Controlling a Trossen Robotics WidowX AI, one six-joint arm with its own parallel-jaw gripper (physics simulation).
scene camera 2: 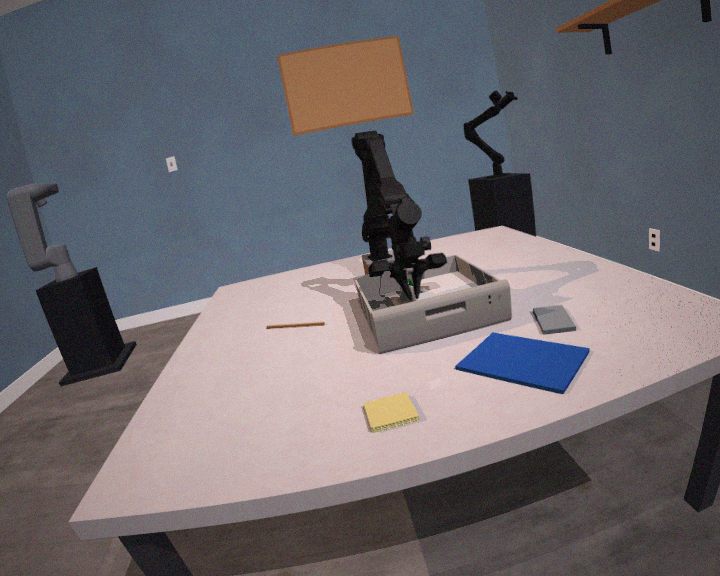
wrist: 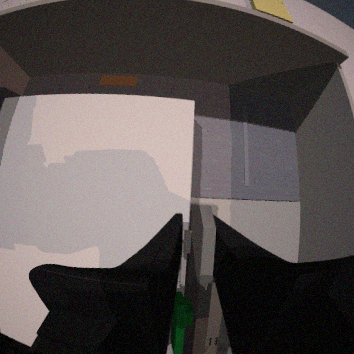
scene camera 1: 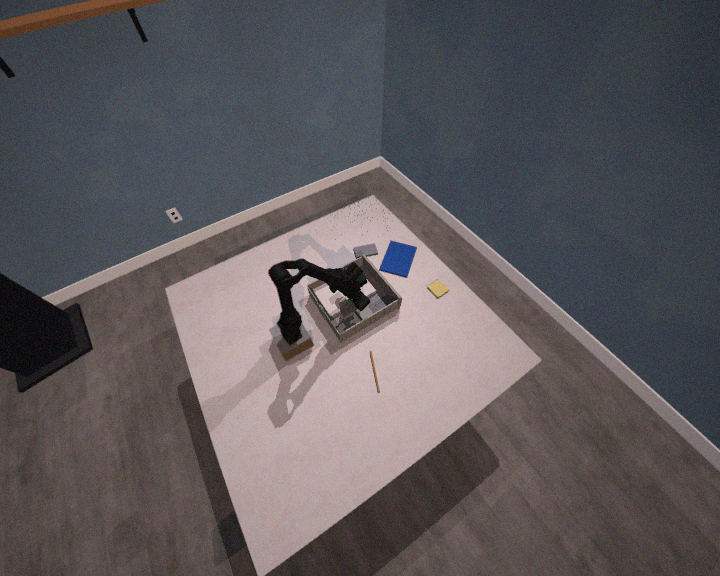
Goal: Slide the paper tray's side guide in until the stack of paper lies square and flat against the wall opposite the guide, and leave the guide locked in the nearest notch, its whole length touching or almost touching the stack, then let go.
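Frame: origin at the arm's base, x ahead, y left, z up, level; millimetres.
Where they show: gripper, between the fingertips: [scene camera 2: 413,299] [wrist: 192,219] [scene camera 1: 360,298]; arm's base, origin of its link: [scene camera 2: 379,257] [scene camera 1: 292,335].
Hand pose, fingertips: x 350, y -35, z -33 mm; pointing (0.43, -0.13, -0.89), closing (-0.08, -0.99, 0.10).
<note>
Each offset is from my fingertips to the top centre of the thing. "pt": to the spot under its first point.
The grey paper tray {14 mm back, 35 mm left, 46 mm up} [scene camera 1: 372,324] [scene camera 2: 408,331] [wrist: 322,175] stands on the table. The white stack of paper {25 mm back, 92 mm left, 9 mm down} [scene camera 2: 447,282] [wrist: 100,125] lies in it, on the left in the wrist view. Its edge facing the guide looks straight; contact with the opposite wall cannot be made out. The grey side guide {pt 6 mm back, 1 mm right, 29 mm up} [wrist: 208,240] stands upright along the stack's right edge, very close to it; the fingers hide part of it. A green part {pt 42 mm back, 14 mm left, 32 mm up} [wrist: 181,320] shows beside the guide, low between the fingers. My gripper [scene camera 2: 415,297] [wrist: 192,219] is narrowly open, its fingertips on either side of the guide, not clamped on it.
A blue folder {332 mm ahead, 77 mm left, 42 mm down} [scene camera 1: 398,258] [scene camera 2: 524,362], a small grey box {236 mm ahead, 232 mm left, 40 mm down} [scene camera 1: 365,249] [scene camera 2: 554,318] and a yellow note pad {340 mm ahead, 191 mm right, 39 mm down} [scene camera 1: 437,288] [scene camera 2: 390,411] [wrist: 272,9] lie outside the tray. A pencil {172 mm back, 285 mm right, 43 mm down} [scene camera 1: 374,372] [scene camera 2: 295,325] lies off another side. The tray walls rise around the fingers.
</note>
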